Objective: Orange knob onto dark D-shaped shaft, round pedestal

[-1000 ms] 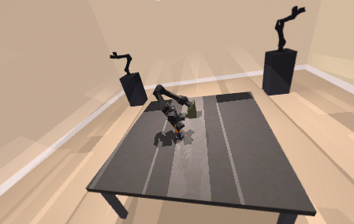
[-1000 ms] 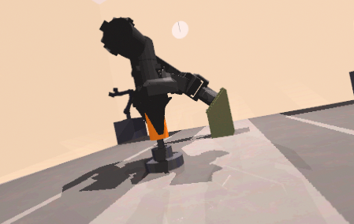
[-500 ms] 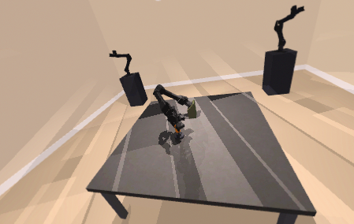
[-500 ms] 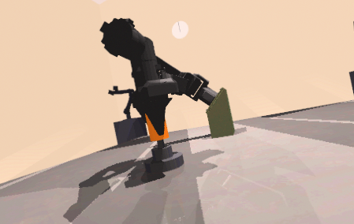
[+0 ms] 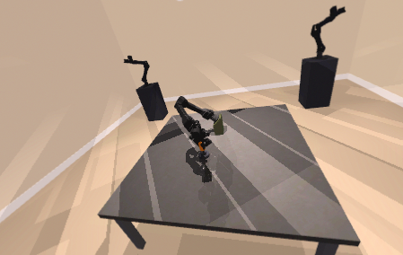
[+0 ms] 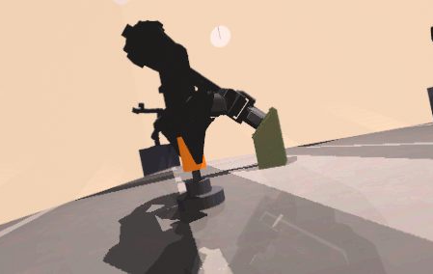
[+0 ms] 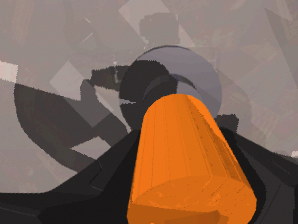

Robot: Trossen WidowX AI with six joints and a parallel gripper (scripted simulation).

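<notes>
The orange knob is 2 cm above my gripper tip. Round my gripper tip: pedestal: 4 cm below.
</notes>
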